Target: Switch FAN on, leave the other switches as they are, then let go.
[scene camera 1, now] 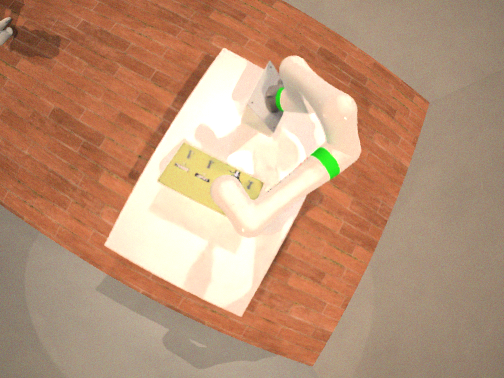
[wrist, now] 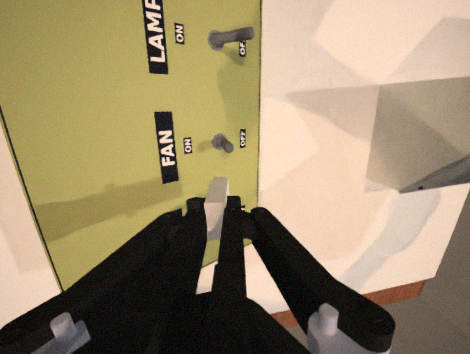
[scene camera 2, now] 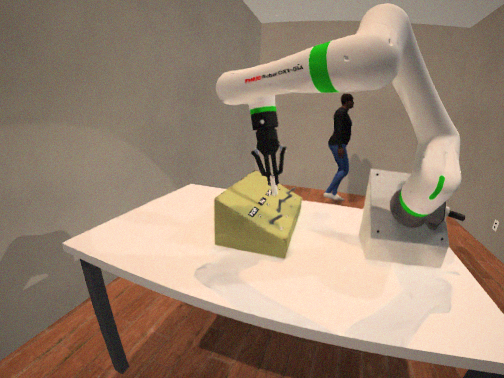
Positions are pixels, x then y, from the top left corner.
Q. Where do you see an olive switch box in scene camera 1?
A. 191, 176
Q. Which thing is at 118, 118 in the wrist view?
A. An olive switch box.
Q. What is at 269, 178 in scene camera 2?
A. The gripper.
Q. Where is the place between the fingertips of the gripper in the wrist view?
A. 221, 190
